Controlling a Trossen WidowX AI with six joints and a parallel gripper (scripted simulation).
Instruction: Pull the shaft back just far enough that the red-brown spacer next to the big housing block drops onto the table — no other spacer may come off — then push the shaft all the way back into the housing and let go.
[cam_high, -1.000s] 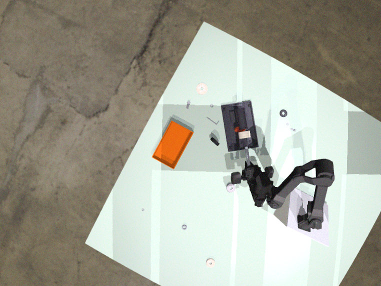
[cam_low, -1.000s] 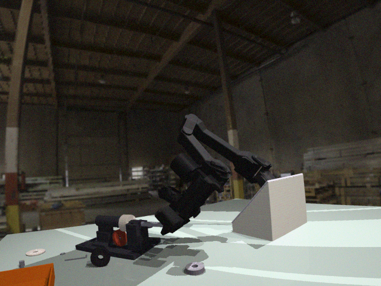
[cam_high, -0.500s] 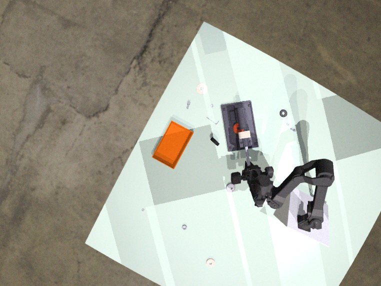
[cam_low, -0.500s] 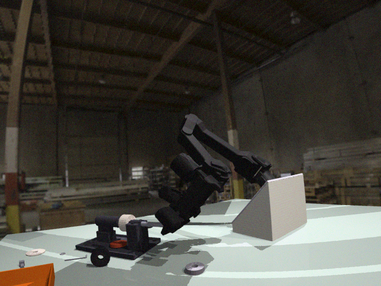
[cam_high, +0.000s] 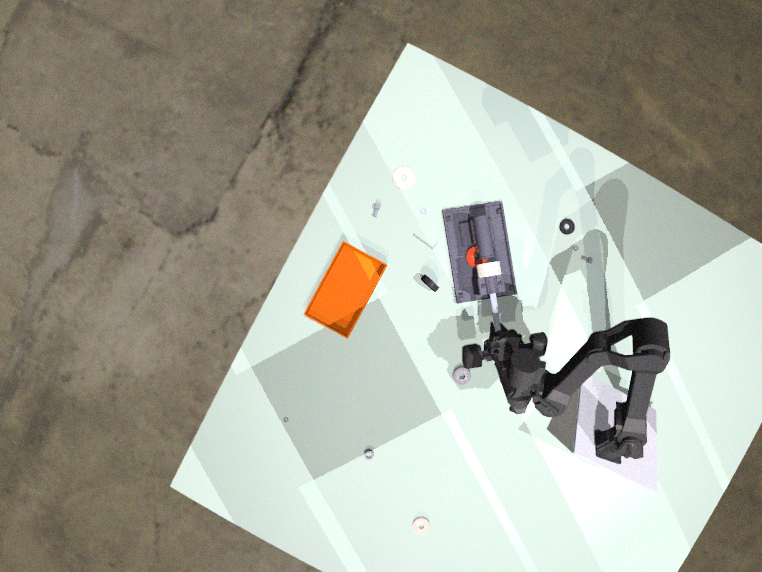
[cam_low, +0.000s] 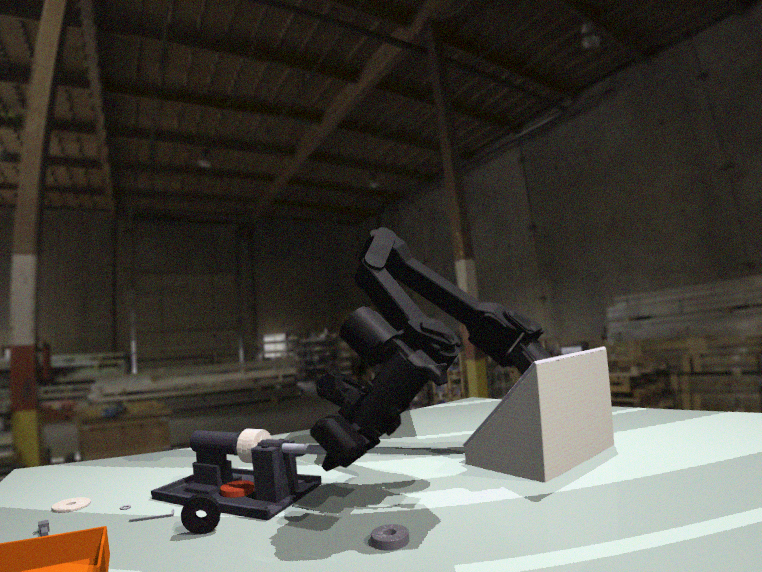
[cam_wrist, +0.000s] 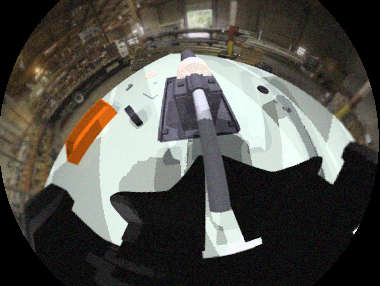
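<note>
The grey shaft is 2 cm ahead of my gripper tip, 4 cm to the right of it and 3 cm above it. From my gripper tip the other things lie so: cream spacer 6 cm ahead, 10 cm to the right, 2 cm above; then black ring 17 cm ahead, 3 cm to the right, 3 cm below; then red-brown spacer 9 cm ahead, 13 cm to the right, 4 cm below.
</note>
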